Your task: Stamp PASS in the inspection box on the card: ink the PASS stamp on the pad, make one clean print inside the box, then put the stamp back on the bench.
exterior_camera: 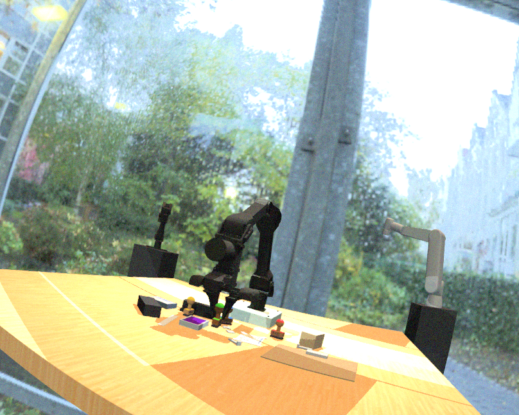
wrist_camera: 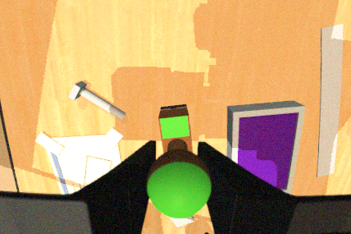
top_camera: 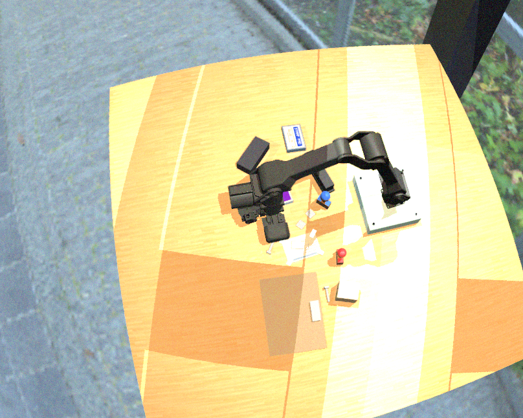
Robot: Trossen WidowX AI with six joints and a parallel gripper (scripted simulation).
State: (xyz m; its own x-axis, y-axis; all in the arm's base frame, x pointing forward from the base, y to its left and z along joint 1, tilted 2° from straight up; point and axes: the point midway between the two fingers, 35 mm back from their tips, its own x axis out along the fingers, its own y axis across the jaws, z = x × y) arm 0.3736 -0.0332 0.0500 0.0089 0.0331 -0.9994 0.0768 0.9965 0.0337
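Now: the ink pad 80 mm to the right of my gripper tip, 50 mm below it and 40 mm behind it. The rest, counted from my gripper tip: white card 90 mm to the left, 70 mm behind, 50 mm below; green-knobbed stamp right at my gripper tip; blue-knobbed stamp 170 mm behind, 30 mm below, 20 mm to the right.
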